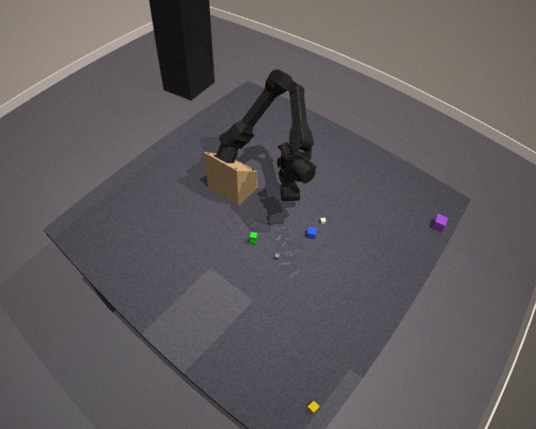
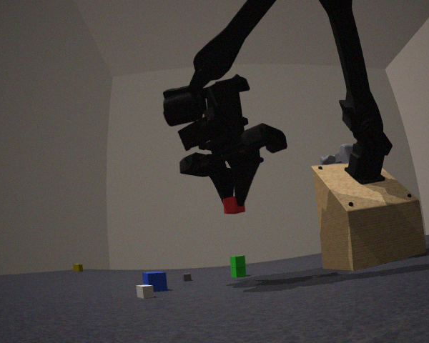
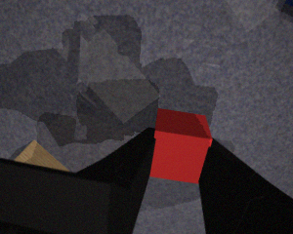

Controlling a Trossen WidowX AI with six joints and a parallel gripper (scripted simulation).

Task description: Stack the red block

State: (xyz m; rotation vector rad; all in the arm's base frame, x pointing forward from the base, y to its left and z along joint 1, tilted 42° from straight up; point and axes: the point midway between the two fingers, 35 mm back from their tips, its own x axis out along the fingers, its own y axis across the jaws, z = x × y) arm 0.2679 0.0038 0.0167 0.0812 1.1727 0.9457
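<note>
Now: the small grey block 70 mm ahead of my gripper tip, 180 mm to the right of it and 120 mm below it. Also, from my gripper tip: white block (140 mm ahead, 50 mm to the left, 120 mm below); red block (right at my gripper tip); blue block (130 mm ahead, 30 mm to the right, 110 mm below).
</note>
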